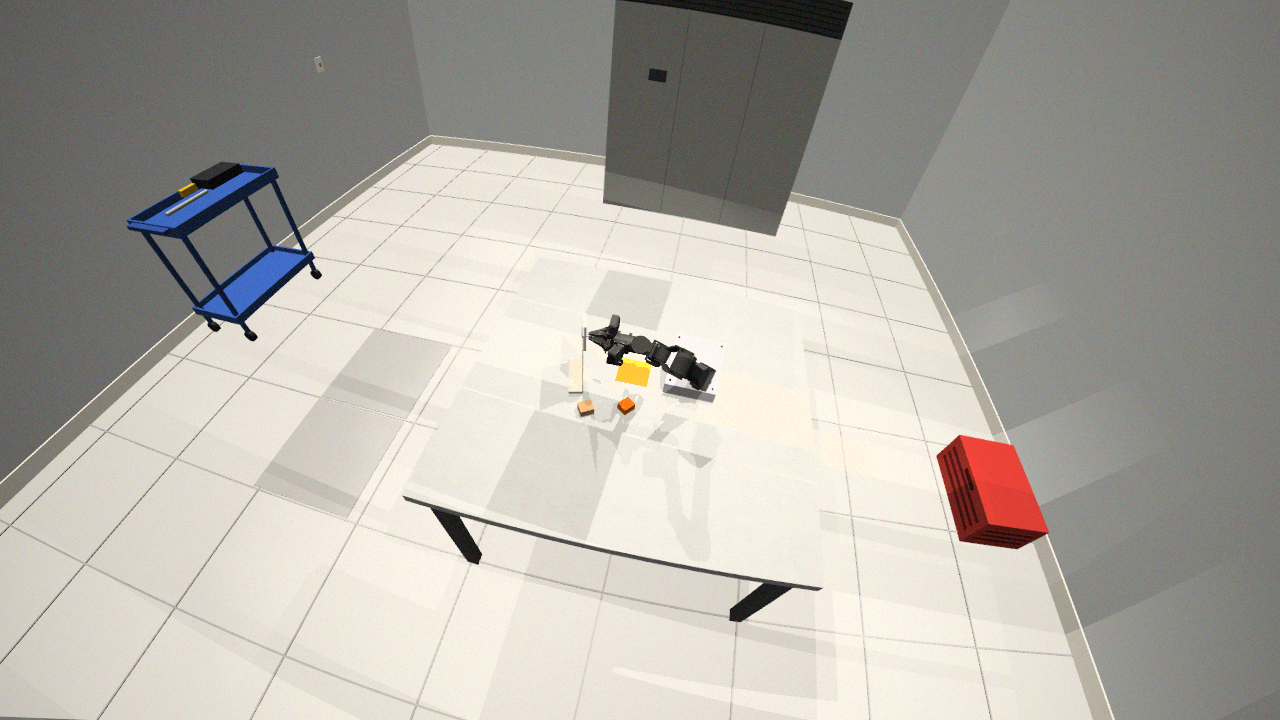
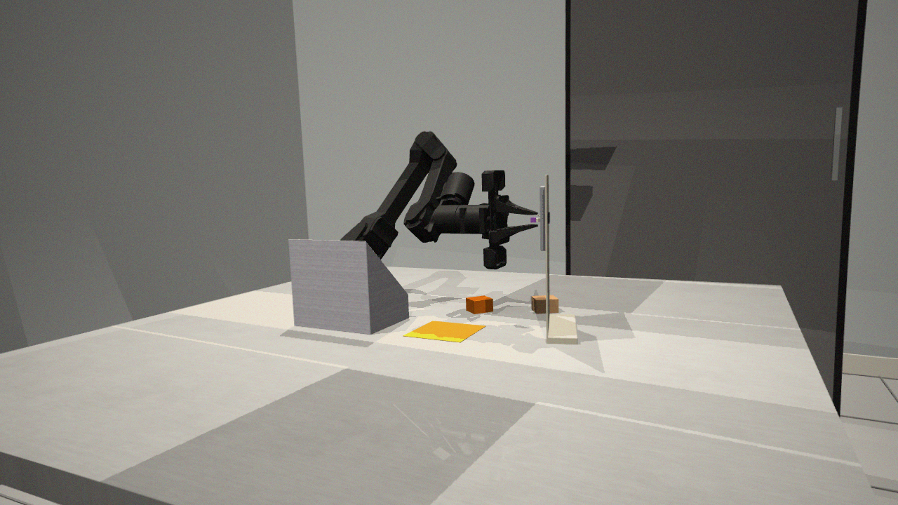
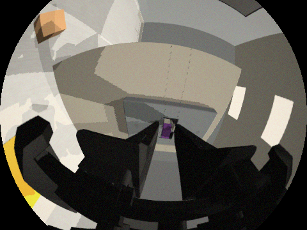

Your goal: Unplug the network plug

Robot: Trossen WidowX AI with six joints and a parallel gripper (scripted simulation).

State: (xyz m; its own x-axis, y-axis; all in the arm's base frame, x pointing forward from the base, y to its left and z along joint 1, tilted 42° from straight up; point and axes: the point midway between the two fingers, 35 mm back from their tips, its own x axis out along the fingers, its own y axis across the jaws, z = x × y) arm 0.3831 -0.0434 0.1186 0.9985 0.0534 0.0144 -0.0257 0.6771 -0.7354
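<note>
The network plug is 1 cm ahead of my gripper tip. Round my gripper tip: tan cube: 20 cm below, 16 cm to the left, 4 cm behind; then orange marked square: 21 cm below, 16 cm behind, 7 cm to the right; then upright panel: 8 cm below, 3 cm ahead.
</note>
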